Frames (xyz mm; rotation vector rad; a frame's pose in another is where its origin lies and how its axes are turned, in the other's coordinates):
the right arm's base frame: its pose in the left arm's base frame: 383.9 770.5 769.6 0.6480 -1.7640 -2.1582
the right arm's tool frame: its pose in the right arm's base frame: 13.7 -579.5 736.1 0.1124 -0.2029 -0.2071
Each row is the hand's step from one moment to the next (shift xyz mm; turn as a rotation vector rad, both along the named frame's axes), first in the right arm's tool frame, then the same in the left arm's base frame.
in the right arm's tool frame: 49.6 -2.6 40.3 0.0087 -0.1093 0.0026
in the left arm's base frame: -56.4 26.0 -15.3 0.0236 0.0211 -0.1050
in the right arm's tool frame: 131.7 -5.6 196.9 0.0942 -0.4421 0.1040
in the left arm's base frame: -177.5 154.0 -30.6 0.0138 0.1590 -0.4355
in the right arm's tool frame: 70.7 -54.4 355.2 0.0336 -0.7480 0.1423
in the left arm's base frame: -156.0 328.9 -40.2 0.1474 0.2693 -0.6976
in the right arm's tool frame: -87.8 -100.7 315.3 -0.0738 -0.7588 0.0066
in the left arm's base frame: 13.4 340.5 -33.8 0.2891 0.1702 -0.6846
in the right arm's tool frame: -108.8 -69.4 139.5 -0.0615 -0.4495 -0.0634
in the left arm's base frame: 76.6 173.3 -14.5 0.2079 0.0416 -0.4061
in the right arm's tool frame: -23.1 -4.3 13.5 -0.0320 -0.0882 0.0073
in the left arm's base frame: 18.1 19.5 5.1 0.0528 0.0320 -0.0710
